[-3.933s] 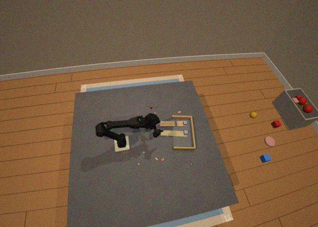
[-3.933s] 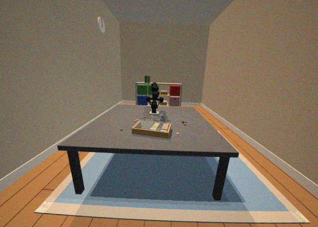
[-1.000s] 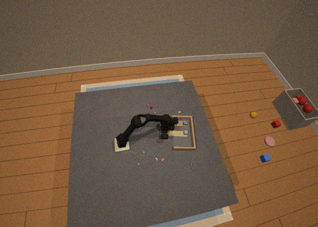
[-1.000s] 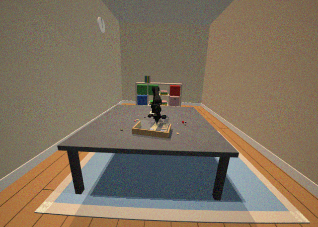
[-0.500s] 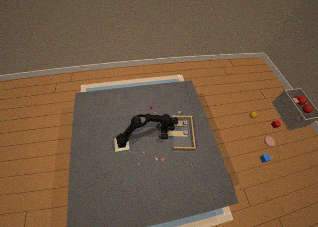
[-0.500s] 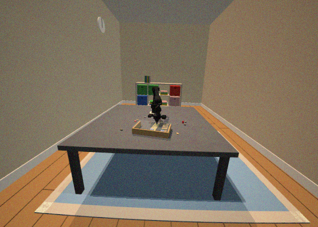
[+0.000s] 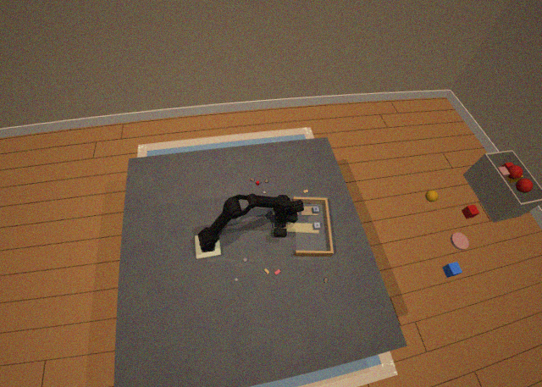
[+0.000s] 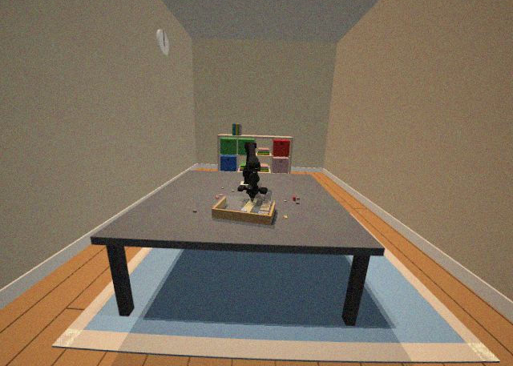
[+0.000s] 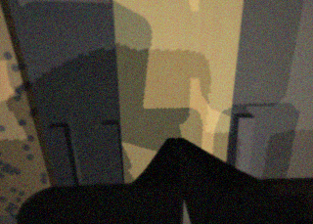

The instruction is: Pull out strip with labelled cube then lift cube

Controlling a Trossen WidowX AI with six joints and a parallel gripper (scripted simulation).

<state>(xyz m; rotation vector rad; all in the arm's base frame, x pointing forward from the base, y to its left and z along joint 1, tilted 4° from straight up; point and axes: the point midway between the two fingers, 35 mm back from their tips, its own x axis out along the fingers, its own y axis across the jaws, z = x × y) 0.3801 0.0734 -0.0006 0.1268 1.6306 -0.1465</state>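
Right now my gripper tip is 9 cm short of the strip and 2 cm to the left of it.
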